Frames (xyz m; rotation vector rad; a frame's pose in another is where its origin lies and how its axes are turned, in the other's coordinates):
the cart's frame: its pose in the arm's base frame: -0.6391 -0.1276 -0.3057 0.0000 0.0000 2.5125
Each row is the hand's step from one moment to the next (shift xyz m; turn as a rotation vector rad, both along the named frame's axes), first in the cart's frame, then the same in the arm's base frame.
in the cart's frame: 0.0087 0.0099 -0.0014 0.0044 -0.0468 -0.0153
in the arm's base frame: -0.0129 -0.0029 -0.0014 0.0240 0.0404 -0.0153
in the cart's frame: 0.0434 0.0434 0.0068 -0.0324 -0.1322 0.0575
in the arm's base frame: -0.0606 -0.0096 0.0068 0.1040 0.0878 0.0575
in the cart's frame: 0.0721 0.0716 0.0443 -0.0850 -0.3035 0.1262
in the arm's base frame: -0.1004 -0.0155 0.0443 0.2473 0.1954 0.1262
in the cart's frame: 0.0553 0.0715 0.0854 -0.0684 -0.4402 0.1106
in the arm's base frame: -0.0868 -0.0253 0.0854 0.3143 0.3157 0.1106
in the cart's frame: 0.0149 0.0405 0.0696 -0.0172 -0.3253 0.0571
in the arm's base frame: -0.0359 -0.0240 0.0696 0.2053 0.2529 0.0571
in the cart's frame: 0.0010 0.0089 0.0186 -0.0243 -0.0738 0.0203
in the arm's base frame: -0.0060 -0.0066 0.0186 0.0631 0.0454 0.0203
